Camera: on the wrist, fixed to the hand. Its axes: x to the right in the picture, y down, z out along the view.
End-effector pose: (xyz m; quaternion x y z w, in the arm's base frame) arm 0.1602 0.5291 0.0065 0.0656 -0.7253 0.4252 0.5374
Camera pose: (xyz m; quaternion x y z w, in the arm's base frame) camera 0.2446 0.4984 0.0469 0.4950 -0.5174 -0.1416 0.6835
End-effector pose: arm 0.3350 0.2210 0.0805 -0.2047 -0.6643 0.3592 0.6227
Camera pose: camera 0.3935 0.1637 0.1351 0.2508 -0.6543 -0.2410 0.6715
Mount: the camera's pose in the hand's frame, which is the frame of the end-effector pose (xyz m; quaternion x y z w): -0.0123 -0.0880 -0.0424 -0.1015 -0.0021 -0.6918 0.7149
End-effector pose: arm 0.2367 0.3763 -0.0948 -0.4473 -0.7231 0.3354 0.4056
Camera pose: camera 0.2446 0.3372 -0.0048 0.1400 -0.8613 -0.1133 0.4751
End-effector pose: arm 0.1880 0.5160 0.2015 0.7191 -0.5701 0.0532 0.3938
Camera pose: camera 0.2754 0.5557 0.1795 0.8686 0.0837 -0.2938 0.3901
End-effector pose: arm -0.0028 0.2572 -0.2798 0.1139 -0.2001 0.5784 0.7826
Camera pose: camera 0.0855 0.2372 -0.3185 0.1416 -0.1246 -0.1485 0.9708
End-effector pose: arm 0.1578 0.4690 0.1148 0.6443 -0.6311 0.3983 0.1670
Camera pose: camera 0.2297 0.5208 0.1578 0.8811 -0.0462 0.1038 0.4590
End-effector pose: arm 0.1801 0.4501 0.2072 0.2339 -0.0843 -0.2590 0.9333
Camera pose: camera 0.1424 0.4066 0.1273 0.1303 0.1259 -0.8399 0.5116
